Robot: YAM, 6 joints.
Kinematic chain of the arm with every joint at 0, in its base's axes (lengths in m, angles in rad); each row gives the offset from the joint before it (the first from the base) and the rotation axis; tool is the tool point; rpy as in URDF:
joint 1: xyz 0 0 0.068 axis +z
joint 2: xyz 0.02 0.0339 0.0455 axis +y
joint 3: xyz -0.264 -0.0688 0 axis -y
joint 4: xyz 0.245 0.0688 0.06 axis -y
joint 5: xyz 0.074 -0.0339 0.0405 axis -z
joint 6: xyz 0.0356 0 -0.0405 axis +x
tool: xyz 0 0 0 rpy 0 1.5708 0
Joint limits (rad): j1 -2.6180..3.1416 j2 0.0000..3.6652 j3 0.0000..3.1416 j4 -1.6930..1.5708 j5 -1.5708..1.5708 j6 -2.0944..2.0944
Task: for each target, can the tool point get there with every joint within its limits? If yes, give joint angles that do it. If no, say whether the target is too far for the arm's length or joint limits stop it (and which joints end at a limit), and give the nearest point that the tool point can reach.
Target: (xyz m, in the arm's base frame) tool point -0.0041 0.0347 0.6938
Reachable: yes | joints -1.5137 1.2772 2.8169 -0.7092 0.0589 -0.6895
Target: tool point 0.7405 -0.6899 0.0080
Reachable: no: too far | nearest point 0.4700 -0.4379 0.0473 | short by 0.372 m
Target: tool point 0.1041 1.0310 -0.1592
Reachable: no: too far | nearest point 0.0627 0.6213 -0.0487 | short by 0.426 m
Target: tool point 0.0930 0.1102 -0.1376
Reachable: yes | joints 0.8765 2.8929 0.4750 0.9585 0.0275 -0.6469
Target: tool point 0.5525 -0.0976 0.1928
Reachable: yes | joints -0.2356 2.5109 1.9950 0.4244 -1.2731 0.5854
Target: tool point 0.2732 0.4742 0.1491
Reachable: yes | joints 1.0139 2.5955 2.3174 -0.8001 -0.5529 0.5477
